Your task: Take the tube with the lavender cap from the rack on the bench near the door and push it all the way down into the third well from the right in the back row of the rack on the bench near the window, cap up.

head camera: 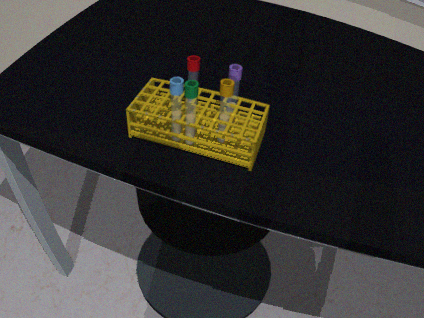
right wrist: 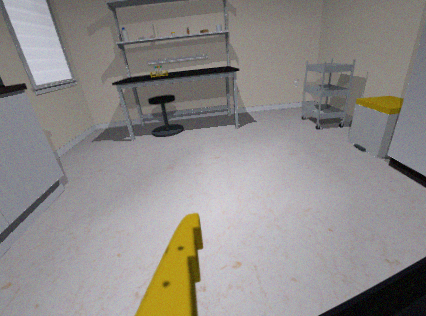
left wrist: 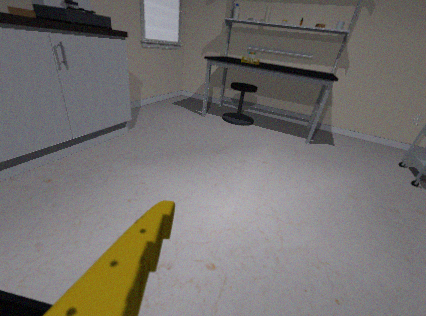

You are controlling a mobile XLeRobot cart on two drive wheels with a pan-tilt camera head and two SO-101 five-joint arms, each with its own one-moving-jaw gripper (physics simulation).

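Frame: origin at the left arm's base, x right, y ahead, z up, level; metres.
Seen in the pictures: left hand at its tool point: [left wrist: 173,215]; right hand at its tool point: [right wrist: 200,225].
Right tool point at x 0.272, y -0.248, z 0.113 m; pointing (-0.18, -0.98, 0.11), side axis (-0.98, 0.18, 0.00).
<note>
Offsets run from my right tool point to a thing's top centre. "spot": to the spot under its first point. Level surfaces: height alone.
The tube with the lavender cap {spot: dx -0.093, dy +0.764, dz -0.009 m} [head camera: 235,71] stands upright, cap up, towards the back right of a yellow wire rack {dx -0.143, dy +0.753, dz -0.069 m} [head camera: 217,156] on a black bench {dz -0.127 m} [head camera: 325,150]. Red, light blue, green and orange capped tubes stand in the same rack. A small yellow rack [left wrist: 250,62] [right wrist: 159,75] also shows far off on a black bench beside a window in both wrist views; its tube colours are too small to tell surely. My left gripper [left wrist: 169,205] and my right gripper [right wrist: 193,218] each show one notched jaw, wide open and empty, over the floor, far from that rack.
A round black stool [head camera: 200,280] [left wrist: 240,119] [right wrist: 167,130] stands under the bench. White cabinets [left wrist: 90,85] [right wrist: 25,160] stand at the left. A wheeled cart [right wrist: 327,90] and a yellow-lidded bin [right wrist: 370,127] stand at the right in the right wrist view.
</note>
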